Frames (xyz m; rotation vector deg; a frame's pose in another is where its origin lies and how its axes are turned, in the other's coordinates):
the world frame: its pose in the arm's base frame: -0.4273 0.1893 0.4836 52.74 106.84 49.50
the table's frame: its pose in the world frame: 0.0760 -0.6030 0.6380 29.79 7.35 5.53
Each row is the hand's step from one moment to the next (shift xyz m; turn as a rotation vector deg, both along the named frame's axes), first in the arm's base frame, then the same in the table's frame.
Working: the arm's base frame: its pose in the table's frame: -0.1626 0.1460 -0.2235 -74.59 -127.31 -28.85

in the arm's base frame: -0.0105 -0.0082 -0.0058 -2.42 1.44 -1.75
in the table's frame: -0.0015 -0.0143 -0.0021 2.68 -1.95 0.04
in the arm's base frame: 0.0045 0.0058 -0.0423 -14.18 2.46 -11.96
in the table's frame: 0.0135 -0.0174 0.0369 10.85 -15.20 1.25
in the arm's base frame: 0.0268 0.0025 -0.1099 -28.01 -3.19 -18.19
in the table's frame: 0.0177 -0.0407 0.1041 13.03 -30.83 -2.35
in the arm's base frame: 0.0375 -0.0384 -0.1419 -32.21 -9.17 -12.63
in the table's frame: -0.0149 -0.0701 0.1337 8.15 -33.49 -9.66
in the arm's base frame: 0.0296 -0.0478 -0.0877 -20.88 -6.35 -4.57
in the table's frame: -0.0330 -0.0503 0.0851 4.05 -19.91 -9.18
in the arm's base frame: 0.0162 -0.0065 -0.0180 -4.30 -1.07 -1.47
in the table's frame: -0.0080 -0.0018 0.0237 1.17 -4.28 -1.45
